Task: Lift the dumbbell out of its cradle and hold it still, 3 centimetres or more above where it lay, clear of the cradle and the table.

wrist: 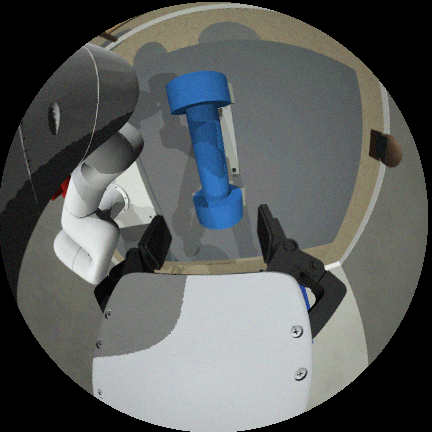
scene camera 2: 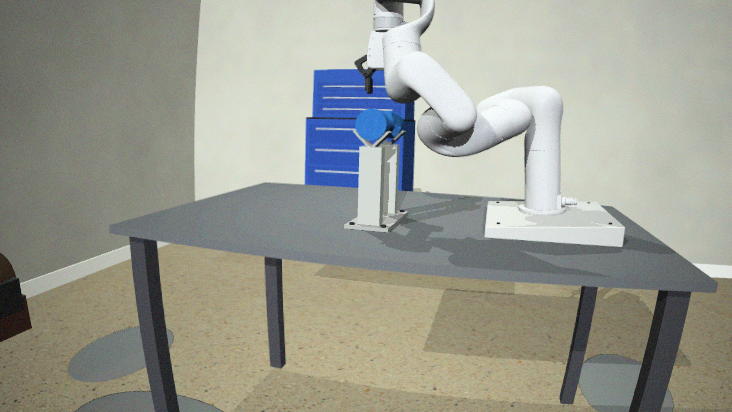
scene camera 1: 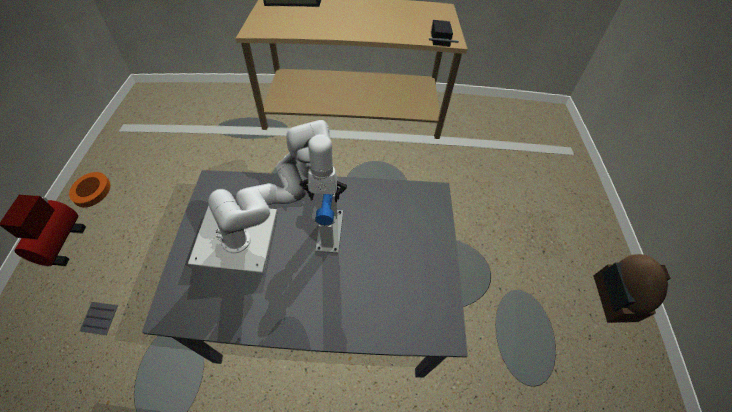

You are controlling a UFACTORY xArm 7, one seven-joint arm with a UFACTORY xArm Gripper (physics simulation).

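Where they show: gripper, fingertip midpoint: (wrist: pixel 209 222) (scene camera 1: pixel 324 198); arm's base, origin of the base link: (wrist: pixel 116 198) (scene camera 2: pixel 542 210) (scene camera 1: pixel 236 240).
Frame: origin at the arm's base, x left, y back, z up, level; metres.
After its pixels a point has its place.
Note:
The blue dumbbell (scene camera 1: pixel 324 213) @[z 0.228, x 0.065, y -0.399 m] (scene camera 2: pixel 371 124) @[z 0.193, x 0.243, y -0.377 m] (wrist: pixel 210 150) @[z 0.211, x 0.155, y -0.392 m] lies level in the V-shaped rests of the white cradle (scene camera 1: pixel 326 236) @[z 0.065, x 0.059, y -0.399 m] (scene camera 2: pixel 369 186) @[z 0.057, x 0.241, y -0.379 m], which stands on the grey table (scene camera 1: pixel 399 281) @[z -0.038, x -0.042, y -0.728 m] (scene camera 2: pixel 245 225) @[z -0.037, x 0.354, y -0.634 m] (wrist: pixel 305 105) @[z -0.037, x 0.277, y -0.657 m]. My gripper (scene camera 1: pixel 324 197) @[z 0.270, x 0.103, y -0.392 m] (scene camera 2: pixel 369 91) (wrist: pixel 209 222) @[z 0.270, x 0.103, y -0.392 m] is open and empty, pointing down above the dumbbell. In the second scene view a gap shows between the visible finger and the dumbbell; the other finger is hidden there. In the wrist view the fingers stand apart, with the near dumbbell head just ahead, between their lines. The arm partly hides the dumbbell's far end in the first scene view.
The arm's white base plate (scene camera 1: pixel 205 250) @[z 0.010, x -0.078, y 0.112 m] (scene camera 2: pixel 578 235) @[z -0.018, x 0.180, y 0.090 m] is on the table beside the cradle. A bent arm link (scene camera 2: pixel 448 130) @[z 0.188, x 0.280, y -0.198 m] is at the dumbbell's height in the second scene view. A wooden bench (scene camera 1: pixel 353 25) and a blue cabinet (scene camera 2: pixel 332 138) stand beyond the table.

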